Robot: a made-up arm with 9 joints.
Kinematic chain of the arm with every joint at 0, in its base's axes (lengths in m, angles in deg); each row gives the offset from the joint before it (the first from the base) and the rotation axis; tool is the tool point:
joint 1: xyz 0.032 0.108 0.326 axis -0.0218 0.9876 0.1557
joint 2: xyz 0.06 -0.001 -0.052 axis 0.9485 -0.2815 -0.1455
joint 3: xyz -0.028 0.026 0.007 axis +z
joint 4: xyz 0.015 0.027 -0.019 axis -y
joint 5: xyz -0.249 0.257 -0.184 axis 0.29 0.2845 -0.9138
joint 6: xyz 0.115 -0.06 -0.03 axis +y
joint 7: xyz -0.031 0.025 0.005 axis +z
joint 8: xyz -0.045 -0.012 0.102 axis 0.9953 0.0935 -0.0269
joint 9: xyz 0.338 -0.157 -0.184 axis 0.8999 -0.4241 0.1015
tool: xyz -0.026 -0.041 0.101
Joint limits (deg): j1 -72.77..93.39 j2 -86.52..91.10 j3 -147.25..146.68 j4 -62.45..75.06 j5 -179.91..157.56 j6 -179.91..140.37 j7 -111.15..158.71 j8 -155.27..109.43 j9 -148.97..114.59
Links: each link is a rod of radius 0.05 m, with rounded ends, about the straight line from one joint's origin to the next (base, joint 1, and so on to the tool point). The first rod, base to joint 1, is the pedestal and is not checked.
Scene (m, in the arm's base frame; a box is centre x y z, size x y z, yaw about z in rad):
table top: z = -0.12
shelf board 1: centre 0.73 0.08 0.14 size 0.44 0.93 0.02 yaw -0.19
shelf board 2: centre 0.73 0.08 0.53 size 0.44 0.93 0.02 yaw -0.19
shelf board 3: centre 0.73 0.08 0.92 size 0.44 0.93 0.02 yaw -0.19
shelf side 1: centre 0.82 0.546 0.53 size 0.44 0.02 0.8 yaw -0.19
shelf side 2: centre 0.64 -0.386 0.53 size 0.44 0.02 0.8 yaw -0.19
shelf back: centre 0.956 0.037 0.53 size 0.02 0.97 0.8 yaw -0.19
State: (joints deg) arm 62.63 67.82 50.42 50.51 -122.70 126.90 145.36 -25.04 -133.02
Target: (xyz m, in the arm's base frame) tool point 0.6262 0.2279 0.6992
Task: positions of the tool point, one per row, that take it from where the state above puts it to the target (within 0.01 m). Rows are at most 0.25 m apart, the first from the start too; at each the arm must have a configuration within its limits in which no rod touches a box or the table.
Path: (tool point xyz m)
1: -0.2010 0.8477 0.1930
2: 0.0119 0.8443 0.1563
3: 0.2131 0.7872 0.1924
4: 0.3684 0.6853 0.2893
5: 0.4532 0.5534 0.4240
6: 0.4583 0.4100 0.5692
7: 0.3883 0.2737 0.6992
8: 0.5066 0.2498 0.7148
9: 0.6262 0.2279 0.6992

